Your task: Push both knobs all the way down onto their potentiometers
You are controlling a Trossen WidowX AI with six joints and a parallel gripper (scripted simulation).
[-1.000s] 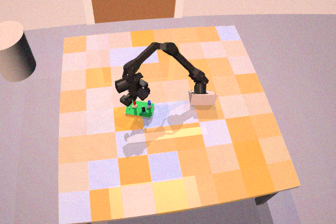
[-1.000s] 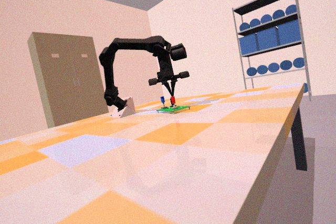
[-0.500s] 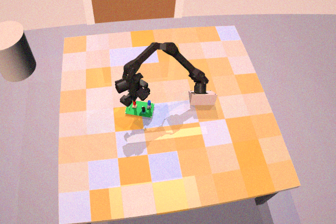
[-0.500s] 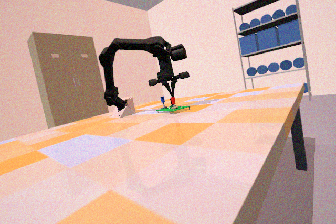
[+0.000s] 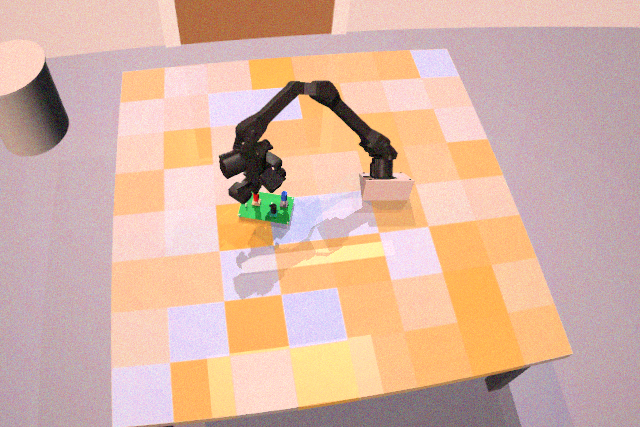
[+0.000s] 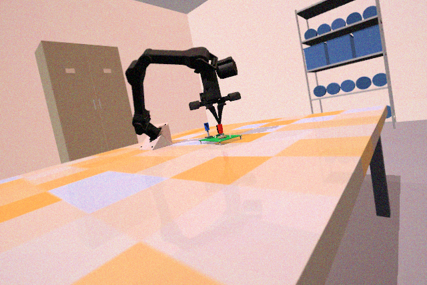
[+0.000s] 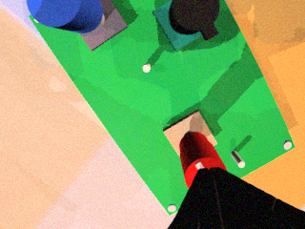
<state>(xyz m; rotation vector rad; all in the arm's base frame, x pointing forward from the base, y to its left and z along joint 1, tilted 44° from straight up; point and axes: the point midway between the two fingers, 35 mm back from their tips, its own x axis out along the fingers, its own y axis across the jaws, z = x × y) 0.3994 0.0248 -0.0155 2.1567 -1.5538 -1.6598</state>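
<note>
Now: gripper tip 10 mm above the red knob. The rest, counted from my gripper tip: black knob (50 mm behind, 50 mm to the left, 20 mm below).
</note>
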